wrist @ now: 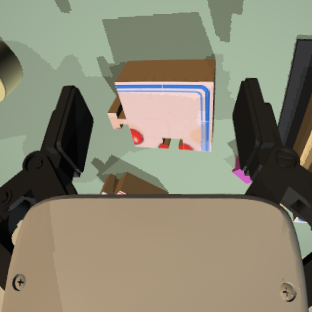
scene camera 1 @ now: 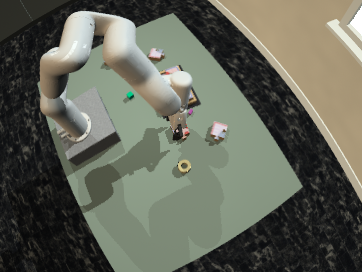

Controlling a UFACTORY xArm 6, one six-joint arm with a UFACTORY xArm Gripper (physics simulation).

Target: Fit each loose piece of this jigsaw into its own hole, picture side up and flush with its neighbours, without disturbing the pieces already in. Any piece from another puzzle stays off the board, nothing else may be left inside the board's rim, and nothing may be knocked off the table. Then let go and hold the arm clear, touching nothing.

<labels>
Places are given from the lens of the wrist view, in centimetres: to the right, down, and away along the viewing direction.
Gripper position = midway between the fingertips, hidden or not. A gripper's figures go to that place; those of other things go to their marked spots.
gripper (wrist: 159,98): 0, -3, 13
red-edged piece (wrist: 128,183): -3, 3, 26
</labels>
